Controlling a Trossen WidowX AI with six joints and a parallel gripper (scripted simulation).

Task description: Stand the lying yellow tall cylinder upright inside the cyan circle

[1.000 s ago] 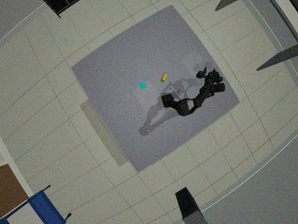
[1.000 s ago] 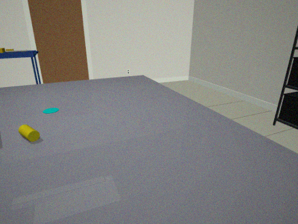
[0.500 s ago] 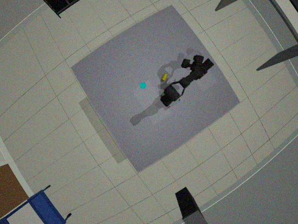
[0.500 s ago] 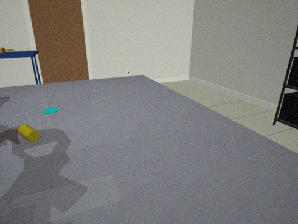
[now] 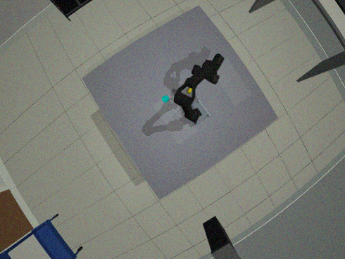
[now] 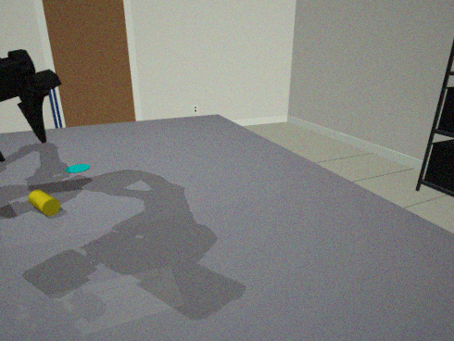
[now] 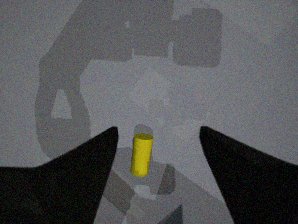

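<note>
The yellow cylinder is 1 cm behind my gripper tip, 9 cm to the left of it and 13 cm below it. Also, from my gripper tip: cyan circle 5 cm ahead, 30 cm to the left, 14 cm below.
</note>
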